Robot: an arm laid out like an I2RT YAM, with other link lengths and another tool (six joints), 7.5 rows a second.
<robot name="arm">
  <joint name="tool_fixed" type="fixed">
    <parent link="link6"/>
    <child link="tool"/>
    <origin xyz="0.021 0.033 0.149" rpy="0 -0.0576 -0.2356"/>
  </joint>
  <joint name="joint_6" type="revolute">
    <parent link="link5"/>
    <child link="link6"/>
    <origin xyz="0.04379 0 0.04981" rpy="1.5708 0 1.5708"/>
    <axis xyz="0 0 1"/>
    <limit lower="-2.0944" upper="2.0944"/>
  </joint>
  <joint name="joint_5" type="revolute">
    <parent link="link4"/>
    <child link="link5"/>
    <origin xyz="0.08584 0.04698 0.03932" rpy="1.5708 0 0"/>
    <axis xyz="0 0 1"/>
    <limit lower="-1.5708" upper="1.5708"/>
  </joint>
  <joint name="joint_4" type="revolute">
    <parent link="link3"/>
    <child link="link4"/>
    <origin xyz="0.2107 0.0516 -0.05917" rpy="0 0 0"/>
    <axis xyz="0 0 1"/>
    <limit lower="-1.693" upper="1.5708"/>
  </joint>
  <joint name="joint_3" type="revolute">
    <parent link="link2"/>
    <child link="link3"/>
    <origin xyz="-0.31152 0 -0.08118" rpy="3.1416 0 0"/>
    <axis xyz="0 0 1"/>
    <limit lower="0" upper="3.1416"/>
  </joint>
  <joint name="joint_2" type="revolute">
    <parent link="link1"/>
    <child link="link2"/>
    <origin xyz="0.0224 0.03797 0.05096" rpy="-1.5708 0 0"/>
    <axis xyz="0 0 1"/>
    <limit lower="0" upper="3.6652"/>
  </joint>
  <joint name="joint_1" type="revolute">
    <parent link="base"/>
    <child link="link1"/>
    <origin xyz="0 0 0.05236" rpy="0 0 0"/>
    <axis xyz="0 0 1"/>
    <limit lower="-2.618" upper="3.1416"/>
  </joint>
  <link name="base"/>
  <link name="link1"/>
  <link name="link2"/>
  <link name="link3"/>
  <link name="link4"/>
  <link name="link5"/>
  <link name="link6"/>
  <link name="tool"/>
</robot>
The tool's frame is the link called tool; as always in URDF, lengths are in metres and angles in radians.
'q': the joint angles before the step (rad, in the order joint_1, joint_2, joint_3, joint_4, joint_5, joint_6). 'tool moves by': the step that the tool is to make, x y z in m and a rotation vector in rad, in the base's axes. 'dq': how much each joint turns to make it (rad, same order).
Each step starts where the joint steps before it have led.
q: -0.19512, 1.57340, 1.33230, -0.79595, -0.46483, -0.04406
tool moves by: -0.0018, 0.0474, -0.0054, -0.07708, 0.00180, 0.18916
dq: 0.17103, 0.00214, 0.00005, -0.01654, 0.05729, -0.05976
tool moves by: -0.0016, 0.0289, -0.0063, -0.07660, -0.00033, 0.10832
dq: 0.12631, 0.00955, -0.00009, -0.00143, 0.07555, -0.02324
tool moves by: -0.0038, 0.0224, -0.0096, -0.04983, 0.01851, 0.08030
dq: 0.09163, 0.02334, 0.00001, -0.00612, 0.04640, -0.01248
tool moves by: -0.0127, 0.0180, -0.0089, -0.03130, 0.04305, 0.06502
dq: 0.07141, 0.01632, -0.00014, -0.03350, 0.02139, -0.00338
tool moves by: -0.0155, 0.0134, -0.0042, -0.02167, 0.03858, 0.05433
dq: 0.05744, 0.00231, 0.00006, -0.04119, 0.01001, -0.00092
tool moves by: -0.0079, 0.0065, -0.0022, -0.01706, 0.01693, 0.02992
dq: 0.03327, 0.00172, -0.00012, -0.01998, 0.01095, -0.00068
